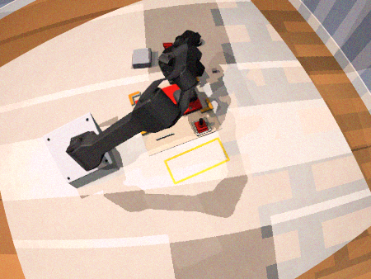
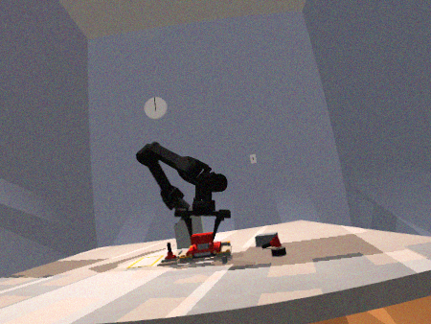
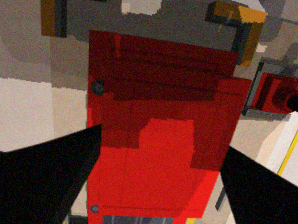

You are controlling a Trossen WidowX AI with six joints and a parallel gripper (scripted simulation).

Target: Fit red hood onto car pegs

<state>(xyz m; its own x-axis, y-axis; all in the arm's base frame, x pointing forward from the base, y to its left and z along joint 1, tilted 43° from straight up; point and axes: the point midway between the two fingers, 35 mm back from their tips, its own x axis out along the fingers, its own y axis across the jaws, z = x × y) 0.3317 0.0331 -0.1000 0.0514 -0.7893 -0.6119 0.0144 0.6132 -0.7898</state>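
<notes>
Now: gripper tip 30 mm above the grey engine block and 10 mm to the right of it. From my gripper tip the other things lie so: red hood 10 mm above; dark wheel 220 mm to the left, 160 mm ahead, 50 mm below; orange-cornered jig 40 mm below, 30 mm behind, 10 mm to the right.
</notes>
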